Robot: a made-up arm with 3 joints. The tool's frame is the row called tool.
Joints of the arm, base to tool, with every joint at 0 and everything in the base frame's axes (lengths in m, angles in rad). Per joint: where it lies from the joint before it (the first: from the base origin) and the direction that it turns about. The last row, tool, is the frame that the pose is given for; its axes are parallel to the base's.
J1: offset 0 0 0.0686 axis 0 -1 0
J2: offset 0.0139 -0.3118 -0.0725 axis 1 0 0
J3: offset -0.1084 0.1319 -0.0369 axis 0 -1 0
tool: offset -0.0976 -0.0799 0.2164
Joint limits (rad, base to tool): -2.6..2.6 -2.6..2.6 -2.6..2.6
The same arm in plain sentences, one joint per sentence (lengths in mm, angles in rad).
The arm has three revolute joints in a row. What follows holds with every joint at zero, and every direction is one of the base frame's. The first joint sits 68.6 mm along +z from the base frame's origin and rotates about -y, from -2.6 to 2.6 rad. The second joint sits 13.9 mm along +x and 311.8 mm along -y and 72.5 mm along -z from the first joint and rotates about +x, from -2.6 to 2.6 rad. The third joint sits 108.4 mm along -x and 131.9 mm along +y and 36.9 mm along -z from the second joint and rotates about -y, from -2.6 to 2.6 rad. The tool frame, which is the frame that the pose is given for, sits 97.6 mm along -x and 79.9 mm along -y and 216.4 mm along +z from the third joint; its axes are parallel to the base frame's.
